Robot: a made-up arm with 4 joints. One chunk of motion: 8 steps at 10 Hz.
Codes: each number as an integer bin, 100 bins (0 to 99) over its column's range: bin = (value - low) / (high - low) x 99, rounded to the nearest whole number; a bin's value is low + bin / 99 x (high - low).
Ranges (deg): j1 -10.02..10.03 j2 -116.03..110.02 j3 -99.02..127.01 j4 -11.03..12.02
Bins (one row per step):
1: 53 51 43 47
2: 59 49 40 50
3: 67 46 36 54
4: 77 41 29 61
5: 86 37 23 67
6: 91 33 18 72
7: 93 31 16 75
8: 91 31 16 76
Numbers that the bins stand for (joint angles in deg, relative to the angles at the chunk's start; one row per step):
1: 0.71 0.42 -0.85 -0.09
2: 1.93 -4.15 -7.69 0.61
3: 3.55 -11.00 -16.83 1.54
4: 5.57 -22.41 -32.81 3.17
5: 7.40 -31.55 -46.51 4.57
6: 8.41 -40.68 -57.92 5.73
7: 8.81 -45.25 -62.49 6.43
8: 8.41 -45.25 -62.49 6.66

